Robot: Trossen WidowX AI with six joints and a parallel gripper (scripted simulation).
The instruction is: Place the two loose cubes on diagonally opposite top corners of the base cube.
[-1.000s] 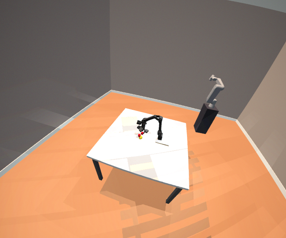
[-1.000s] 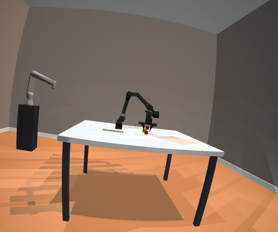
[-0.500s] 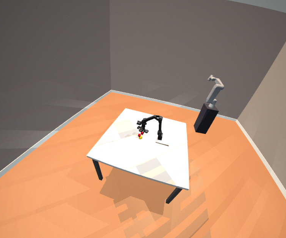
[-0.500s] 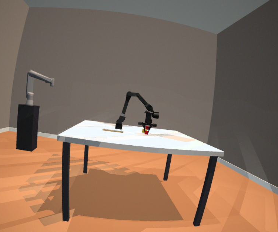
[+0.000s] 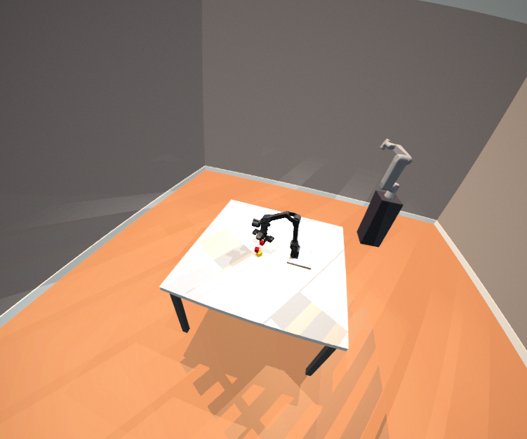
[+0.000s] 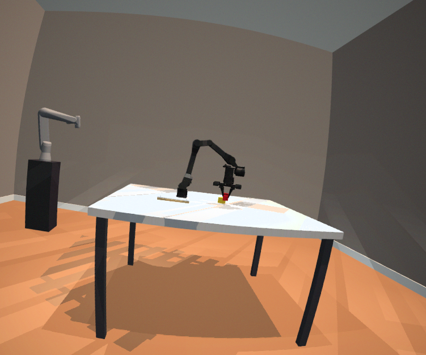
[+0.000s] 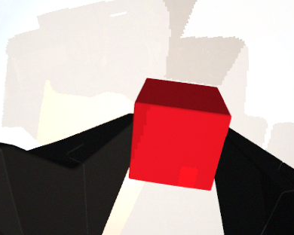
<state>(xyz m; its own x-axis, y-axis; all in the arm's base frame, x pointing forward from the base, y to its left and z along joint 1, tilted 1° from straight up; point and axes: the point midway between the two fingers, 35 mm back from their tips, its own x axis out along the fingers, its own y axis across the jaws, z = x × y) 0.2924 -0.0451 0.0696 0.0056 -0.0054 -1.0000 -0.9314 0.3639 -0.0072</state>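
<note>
Now: gripper tip 100 mm to the right of the yellow base cube and 30 mm above it. Also, from my gripper tip: red cube: right at my gripper tip.
</note>
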